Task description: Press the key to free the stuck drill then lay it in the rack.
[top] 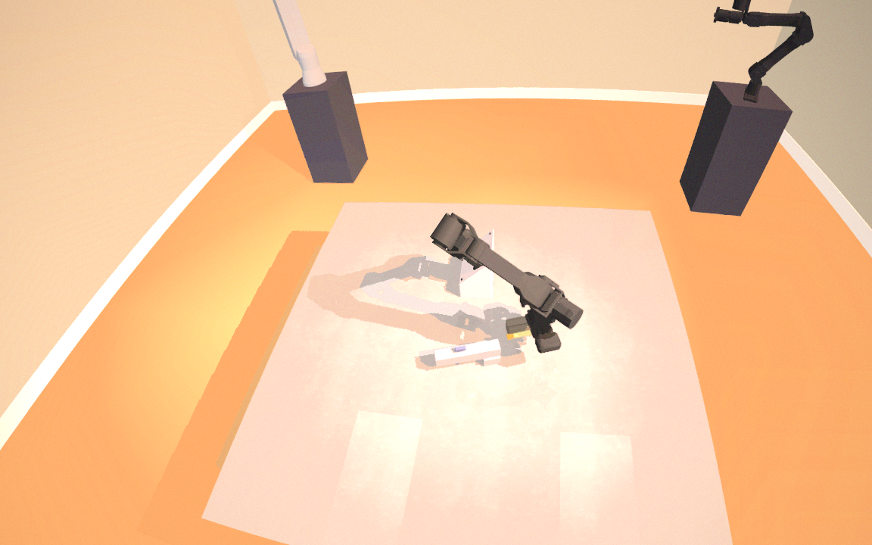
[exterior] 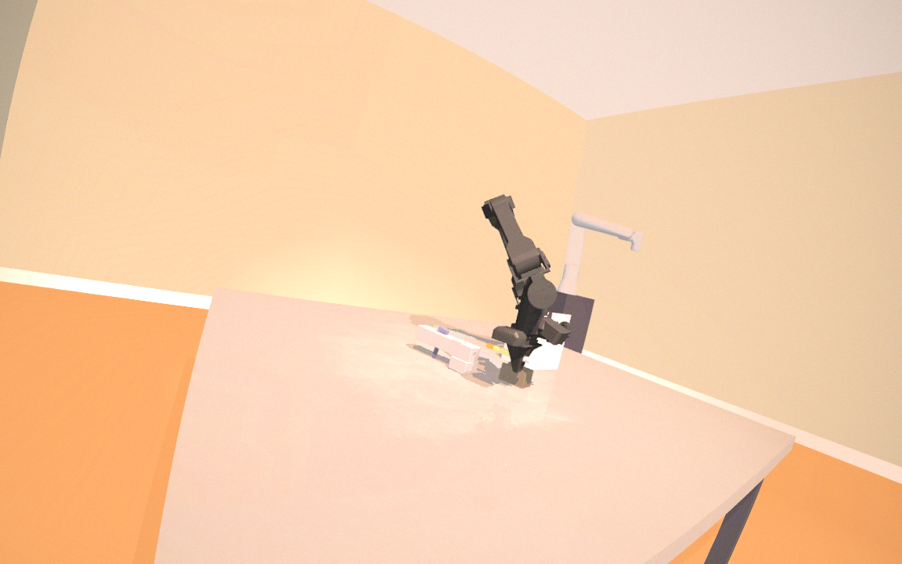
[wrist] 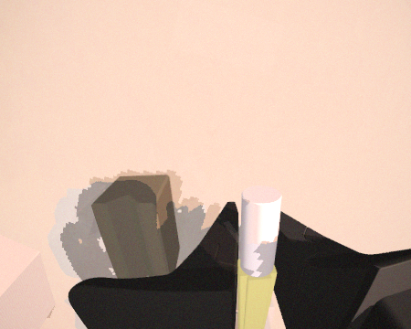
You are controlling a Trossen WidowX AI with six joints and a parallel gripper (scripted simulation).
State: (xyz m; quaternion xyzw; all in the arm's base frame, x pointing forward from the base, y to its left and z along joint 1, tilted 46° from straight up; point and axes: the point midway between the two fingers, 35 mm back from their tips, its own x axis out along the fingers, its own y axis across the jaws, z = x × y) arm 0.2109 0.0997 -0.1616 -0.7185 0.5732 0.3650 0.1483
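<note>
Right now the yellow drill is 10 mm ahead of my gripper tip, 30 mm to the right of it and 30 mm above it. The rest, counted from my gripper tip: small purple piece: 90 mm ahead, 210 mm to the right, 10 mm above; then olive-brown block: 50 mm behind, 50 mm to the right, 30 mm below.
</note>
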